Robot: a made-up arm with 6 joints. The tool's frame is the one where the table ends. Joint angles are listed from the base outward.
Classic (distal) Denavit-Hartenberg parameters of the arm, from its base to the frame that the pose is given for. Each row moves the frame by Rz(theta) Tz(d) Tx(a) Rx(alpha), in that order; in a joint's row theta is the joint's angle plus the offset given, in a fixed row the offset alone. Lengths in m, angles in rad.
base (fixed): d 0.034  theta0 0  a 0  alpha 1.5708
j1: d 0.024  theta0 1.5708  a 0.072  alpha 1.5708
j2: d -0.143  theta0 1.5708  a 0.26  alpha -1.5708
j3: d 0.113  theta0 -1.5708  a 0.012  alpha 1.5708
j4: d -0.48  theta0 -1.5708  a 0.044  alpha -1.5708
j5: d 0  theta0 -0.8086  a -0.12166  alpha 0
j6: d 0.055  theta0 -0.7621  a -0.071  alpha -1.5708
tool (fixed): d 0.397  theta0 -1.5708  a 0  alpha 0
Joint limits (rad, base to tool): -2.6..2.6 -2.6..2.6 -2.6..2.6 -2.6..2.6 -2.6..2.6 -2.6..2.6
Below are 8 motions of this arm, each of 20 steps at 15 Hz.
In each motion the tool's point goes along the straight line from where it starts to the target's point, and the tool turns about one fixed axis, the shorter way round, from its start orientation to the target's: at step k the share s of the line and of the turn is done. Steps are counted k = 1, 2, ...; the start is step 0. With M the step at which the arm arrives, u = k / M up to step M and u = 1 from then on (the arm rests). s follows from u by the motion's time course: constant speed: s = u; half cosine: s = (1 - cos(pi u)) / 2; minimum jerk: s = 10 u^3 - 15 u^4 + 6 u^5.
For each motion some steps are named. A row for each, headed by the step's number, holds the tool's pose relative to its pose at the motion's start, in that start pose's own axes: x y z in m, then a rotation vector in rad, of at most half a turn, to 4 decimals.
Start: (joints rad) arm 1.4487 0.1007 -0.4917 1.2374 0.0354 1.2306
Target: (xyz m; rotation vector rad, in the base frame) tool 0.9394 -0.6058 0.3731 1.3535 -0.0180 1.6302
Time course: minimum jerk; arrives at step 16
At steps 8, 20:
8: 0.3958 0.0631 -0.1469 0.3668 0.2010 0.5676
20: 0.7916 0.1262 -0.2938 0.7335 0.4020 1.1353

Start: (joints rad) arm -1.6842 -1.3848 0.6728 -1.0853 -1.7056 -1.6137
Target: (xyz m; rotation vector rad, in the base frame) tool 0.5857 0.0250 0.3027 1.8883 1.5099 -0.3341
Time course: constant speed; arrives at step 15
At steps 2, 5, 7, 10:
2: 0.0200 -0.0265 -0.0600 0.0410 -0.0154 -0.0243
5: 0.0499 -0.0662 -0.1501 0.1026 -0.0384 -0.0609
7: 0.0699 -0.0927 -0.2102 0.1437 -0.0538 -0.0852
10: 0.0998 -0.1324 -0.3002 0.2052 -0.0769 -0.1217

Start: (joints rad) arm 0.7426 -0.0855 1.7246 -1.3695 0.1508 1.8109
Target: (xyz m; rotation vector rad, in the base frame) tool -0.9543 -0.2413 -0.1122 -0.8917 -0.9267 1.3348
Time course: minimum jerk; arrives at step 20
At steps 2, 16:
2: 0.0044 0.0016 -0.0029 0.0057 0.0097 0.0110
16: 0.4796 0.1718 -0.3181 0.6288 1.0639 1.2145

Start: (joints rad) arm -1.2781 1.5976 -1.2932 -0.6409 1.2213 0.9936
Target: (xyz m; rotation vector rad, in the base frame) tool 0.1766 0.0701 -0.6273 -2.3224 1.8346 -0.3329
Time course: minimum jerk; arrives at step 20
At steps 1, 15, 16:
1: 0.0003 0.0002 -0.0001 -0.0005 0.0004 0.0007
15: 0.2296 0.1368 -0.0527 -0.3620 0.3254 0.5236
16: 0.2413 0.1437 -0.0554 -0.3805 0.3419 0.5503

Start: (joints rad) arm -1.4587 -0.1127 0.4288 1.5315 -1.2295 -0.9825
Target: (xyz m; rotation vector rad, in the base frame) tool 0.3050 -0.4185 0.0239 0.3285 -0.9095 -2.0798
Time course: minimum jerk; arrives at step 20
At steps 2, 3, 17, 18, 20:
2: -0.0029 -0.0030 -0.0005 -0.0050 0.0049 0.0048
3: -0.0091 -0.0093 -0.0016 -0.0155 0.0153 0.0149
17: -0.3340 -0.3418 -0.0580 -0.5658 0.5613 0.5441
18: -0.3402 -0.3481 -0.0591 -0.5763 0.5717 0.5542
20: -0.3431 -0.3511 -0.0596 -0.5812 0.5767 0.5590

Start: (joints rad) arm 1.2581 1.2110 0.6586 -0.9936 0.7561 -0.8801
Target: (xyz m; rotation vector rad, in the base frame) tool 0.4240 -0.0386 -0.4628 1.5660 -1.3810 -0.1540
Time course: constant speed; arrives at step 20
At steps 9, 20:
9: -0.0520 0.0772 -0.1743 0.1550 0.1040 -0.0064
20: -0.1155 0.1715 -0.3873 0.3445 0.2311 -0.0142

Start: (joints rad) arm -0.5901 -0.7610 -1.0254 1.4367 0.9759 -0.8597
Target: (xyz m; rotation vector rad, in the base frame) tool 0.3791 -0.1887 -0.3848 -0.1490 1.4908 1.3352
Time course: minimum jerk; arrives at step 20
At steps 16, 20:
16: 0.1644 0.1526 0.2234 -0.1371 -0.9751 0.5679
20: 0.1745 0.1619 0.2371 -0.1455 -1.0351 0.6028

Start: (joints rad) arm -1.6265 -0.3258 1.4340 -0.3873 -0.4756 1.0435
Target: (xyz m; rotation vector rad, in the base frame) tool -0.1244 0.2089 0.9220 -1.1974 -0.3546 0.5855
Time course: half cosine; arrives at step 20
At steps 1, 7, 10, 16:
1: -0.0042 0.0008 -0.0012 -0.0021 -0.0085 0.0036
7: -0.1882 0.0357 -0.0539 -0.0942 -0.3788 0.1590
10: -0.3446 0.0654 -0.0988 -0.1725 -0.6938 0.2912
16: -0.6234 0.1183 -0.1787 -0.3121 -1.2550 0.5268

